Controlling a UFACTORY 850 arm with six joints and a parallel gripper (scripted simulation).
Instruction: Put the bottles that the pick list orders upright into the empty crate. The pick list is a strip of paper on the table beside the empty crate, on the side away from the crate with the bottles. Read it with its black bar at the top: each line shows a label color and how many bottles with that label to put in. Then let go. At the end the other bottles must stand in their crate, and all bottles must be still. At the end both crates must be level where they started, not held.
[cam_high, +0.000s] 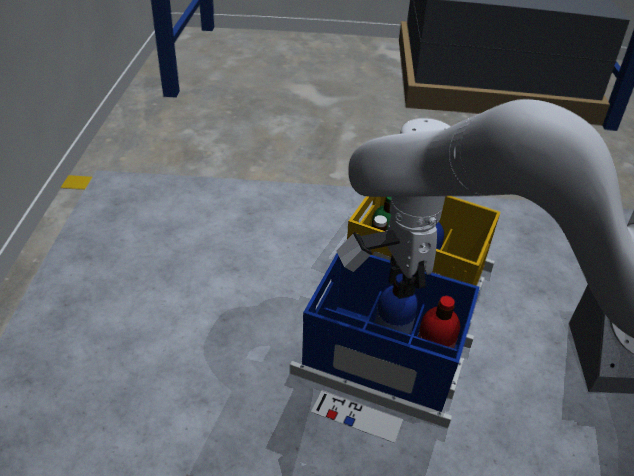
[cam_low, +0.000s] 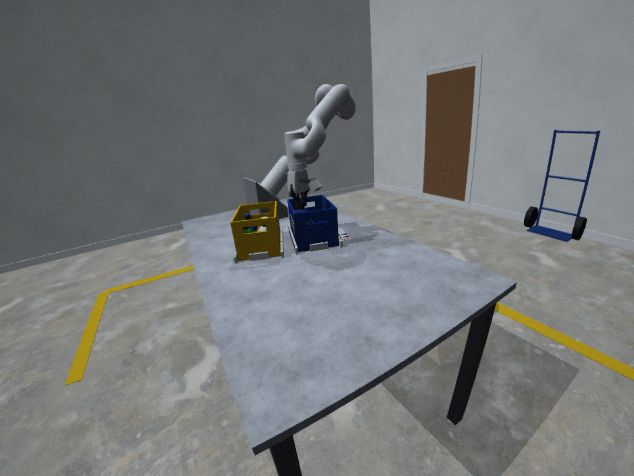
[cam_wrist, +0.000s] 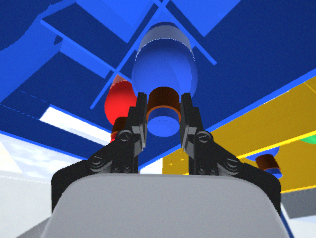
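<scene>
My hand is 100 mm above the blue crate, 40 mm to the right of it and 20 mm short of it. From my hand the other things lie so: white-capped bottle: 190 mm to the right, 90 mm below, 30 mm ahead; yellow crate: 200 mm to the right, 100 mm below, 70 mm behind; red-label bottle: 90 mm below, 80 mm behind, 30 mm to the left.
</scene>
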